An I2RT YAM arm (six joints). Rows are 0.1 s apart.
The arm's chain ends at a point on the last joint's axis. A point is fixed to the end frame.
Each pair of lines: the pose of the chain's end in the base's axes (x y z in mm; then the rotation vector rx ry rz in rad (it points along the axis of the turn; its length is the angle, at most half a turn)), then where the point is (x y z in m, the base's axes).
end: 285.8 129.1 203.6 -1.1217 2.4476 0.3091
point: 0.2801 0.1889 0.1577
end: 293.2 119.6 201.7 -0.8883 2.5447 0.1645
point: 0.3000 0.1764 0.1523
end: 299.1 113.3 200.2 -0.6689 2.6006 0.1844
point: 0.3141 0.1707 0.1534
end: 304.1 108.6 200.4 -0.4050 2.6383 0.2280
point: 0.3288 0.1657 0.1574
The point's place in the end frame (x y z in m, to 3 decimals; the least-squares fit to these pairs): -0.015 0.042 0.061
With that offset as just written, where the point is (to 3 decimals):
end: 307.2 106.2 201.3 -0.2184 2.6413 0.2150
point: 0.340 0.160 0.160
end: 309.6 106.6 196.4 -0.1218 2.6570 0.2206
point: 0.345 0.159 0.155
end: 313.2 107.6 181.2 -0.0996 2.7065 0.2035
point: 0.347 0.159 0.138
